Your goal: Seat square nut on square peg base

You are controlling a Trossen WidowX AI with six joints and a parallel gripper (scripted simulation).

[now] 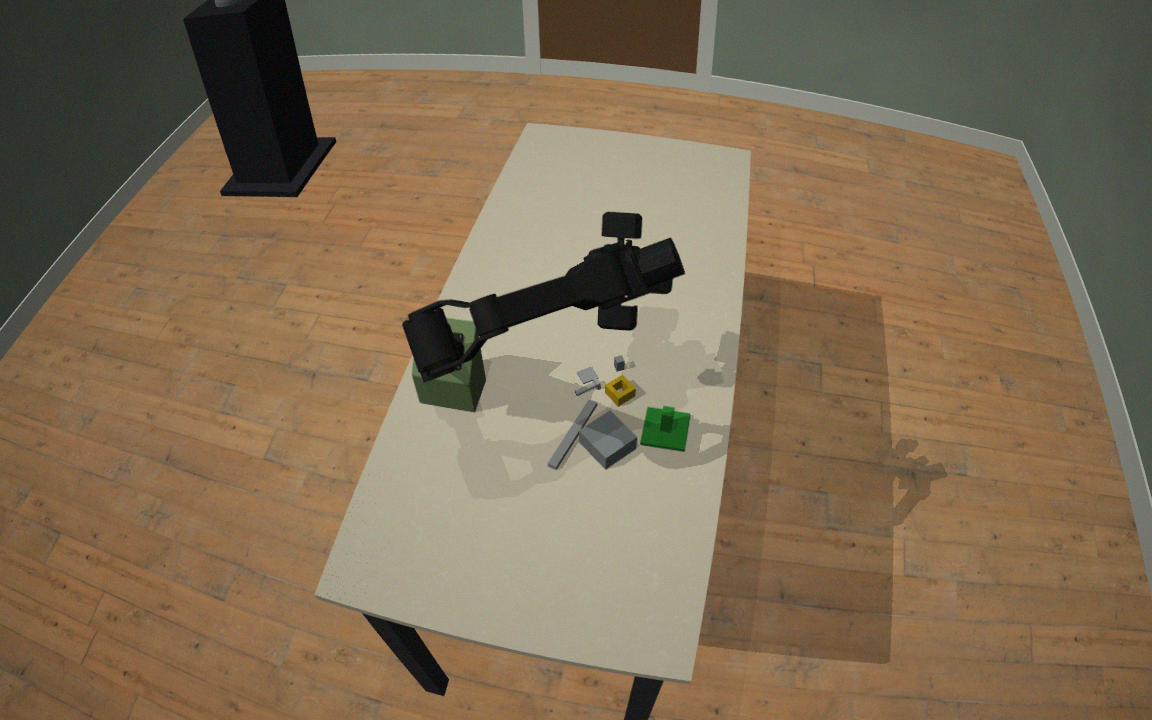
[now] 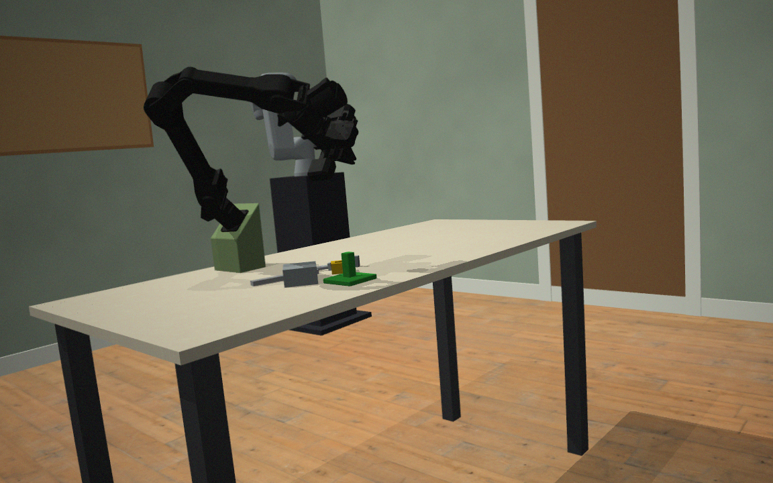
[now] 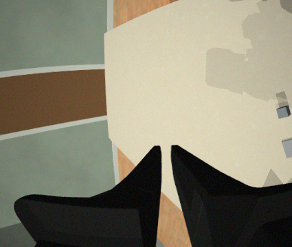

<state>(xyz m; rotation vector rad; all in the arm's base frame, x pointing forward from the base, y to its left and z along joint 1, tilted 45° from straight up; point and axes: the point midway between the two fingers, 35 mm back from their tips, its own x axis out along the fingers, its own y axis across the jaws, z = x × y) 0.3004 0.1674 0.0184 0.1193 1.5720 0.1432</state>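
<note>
Now: hand 260 mm above the bolt, 60 mm to the left of it and 40 mm past it. From my hand the other things lie so: grey bar (260 mm below, 160 mm to the right, 60 mm behind); grey block (240 mm below, 180 mm to the right); grey cube (250 mm below).
</note>
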